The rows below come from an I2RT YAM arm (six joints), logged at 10 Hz.
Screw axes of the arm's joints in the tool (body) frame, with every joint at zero. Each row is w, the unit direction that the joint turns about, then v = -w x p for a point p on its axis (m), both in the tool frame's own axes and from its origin. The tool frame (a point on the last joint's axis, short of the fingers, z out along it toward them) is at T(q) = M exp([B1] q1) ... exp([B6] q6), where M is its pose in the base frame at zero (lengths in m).
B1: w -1 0 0 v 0.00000 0.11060 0.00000
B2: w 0 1 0 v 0.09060 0.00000 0.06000
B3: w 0 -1 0 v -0.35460 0.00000 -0.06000
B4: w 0 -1 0 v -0.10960 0.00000 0.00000
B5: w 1 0 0 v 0.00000 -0.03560 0.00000
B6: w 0 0 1 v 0.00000 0.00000 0.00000
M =
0 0 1 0.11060
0 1 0 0.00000
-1 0 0 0.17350
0 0 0 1
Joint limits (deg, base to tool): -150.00..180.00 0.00..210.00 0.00..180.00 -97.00..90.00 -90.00..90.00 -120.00..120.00
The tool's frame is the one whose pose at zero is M.
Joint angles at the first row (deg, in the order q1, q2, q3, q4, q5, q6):
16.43, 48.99, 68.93, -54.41, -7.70, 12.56
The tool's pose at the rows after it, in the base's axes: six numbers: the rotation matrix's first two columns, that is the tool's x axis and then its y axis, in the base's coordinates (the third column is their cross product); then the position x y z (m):
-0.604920, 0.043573, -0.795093, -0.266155, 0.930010, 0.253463, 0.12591, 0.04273, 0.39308
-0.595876, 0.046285, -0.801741, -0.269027, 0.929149, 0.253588, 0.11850, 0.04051, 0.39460
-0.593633, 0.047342, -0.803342, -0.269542, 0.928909, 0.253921, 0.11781, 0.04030, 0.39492
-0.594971, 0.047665, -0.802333, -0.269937, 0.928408, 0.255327, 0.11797, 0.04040, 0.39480
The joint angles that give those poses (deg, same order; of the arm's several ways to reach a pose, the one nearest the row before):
16.69, 46.52, 68.90, -56.16, -7.70, 12.56
16.69, 45.10, 68.90, -56.90, -7.70, 12.56
16.69, 44.95, 68.91, -56.88, -7.70, 12.58
16.69, 44.99, 68.90, -56.90, -7.79, 12.62

